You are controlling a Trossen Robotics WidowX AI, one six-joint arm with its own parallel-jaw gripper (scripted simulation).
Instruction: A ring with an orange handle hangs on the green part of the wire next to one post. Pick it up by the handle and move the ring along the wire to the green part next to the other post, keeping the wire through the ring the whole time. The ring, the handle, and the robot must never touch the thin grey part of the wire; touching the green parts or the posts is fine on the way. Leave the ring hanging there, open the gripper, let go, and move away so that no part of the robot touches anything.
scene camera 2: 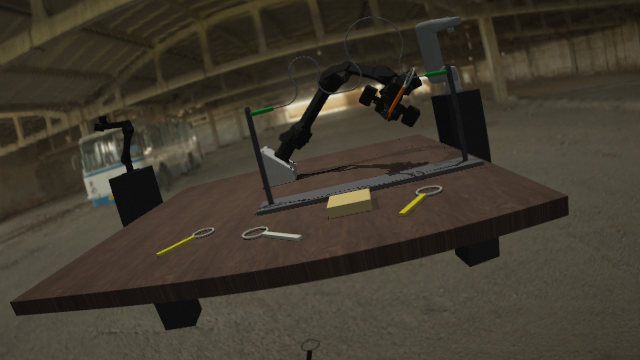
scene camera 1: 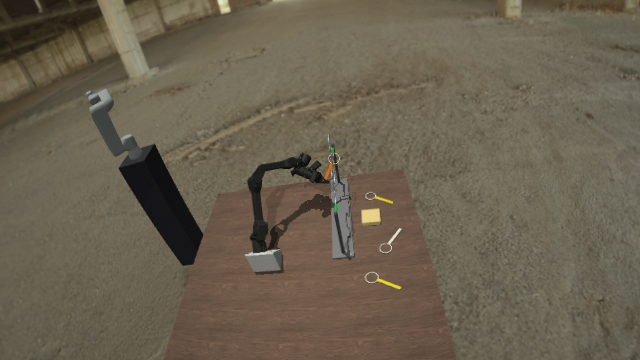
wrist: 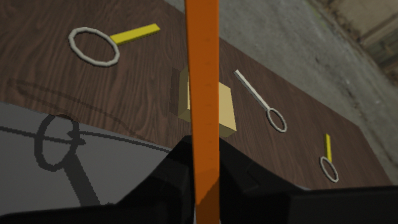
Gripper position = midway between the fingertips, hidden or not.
Note:
I see my gripper (scene camera 2: 387, 119), a tan block (scene camera 2: 359, 201) and a grey bracket (scene camera 1: 342, 242).
The tan block shows as well in the wrist view (wrist: 227, 126). My gripper is seen too in the wrist view (wrist: 200, 143). The grey bracket is seen too in the wrist view (wrist: 59, 163).

